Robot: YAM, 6 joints.
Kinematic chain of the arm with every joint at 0, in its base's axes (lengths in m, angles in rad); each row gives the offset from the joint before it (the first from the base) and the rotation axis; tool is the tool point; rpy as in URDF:
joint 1: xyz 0 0 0.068 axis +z
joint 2: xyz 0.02 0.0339 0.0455 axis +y
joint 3: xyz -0.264 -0.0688 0 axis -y
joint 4: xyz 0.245 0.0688 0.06 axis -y
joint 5: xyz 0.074 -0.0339 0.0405 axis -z
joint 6: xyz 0.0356 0 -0.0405 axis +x
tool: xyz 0 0 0 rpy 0 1.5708 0
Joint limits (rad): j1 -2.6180..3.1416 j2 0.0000..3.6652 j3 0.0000..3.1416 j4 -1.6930..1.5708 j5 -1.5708..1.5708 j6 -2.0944..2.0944
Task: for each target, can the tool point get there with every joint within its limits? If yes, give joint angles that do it. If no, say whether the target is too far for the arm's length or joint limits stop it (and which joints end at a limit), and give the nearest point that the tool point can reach.
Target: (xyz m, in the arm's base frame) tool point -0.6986 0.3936 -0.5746
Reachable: no: too far | nearest point -0.4389 0.2473 -0.2750 | short by 0.423 m
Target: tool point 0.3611 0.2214 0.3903
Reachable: yes | joints 0.6309 1.8737 1.5598 0.8575 1.2872 -1.6878
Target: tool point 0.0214 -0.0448 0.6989
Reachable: yes | joints 1.4669 1.1484 2.2650 0.5324 0.8152 0.1388
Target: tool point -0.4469 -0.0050 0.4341
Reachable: yes | joints 0.0239 0.4117 2.8800 -0.9340 -0.1598 0.4181
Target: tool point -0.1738 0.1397 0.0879
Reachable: yes | joints 2.4063 1.8191 0.7772 -0.8886 -0.3734 0.8830
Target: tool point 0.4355 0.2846 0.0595
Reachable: yes | joints 0.6157 2.6463 2.0859 -0.7357 0.5675 -1.1529
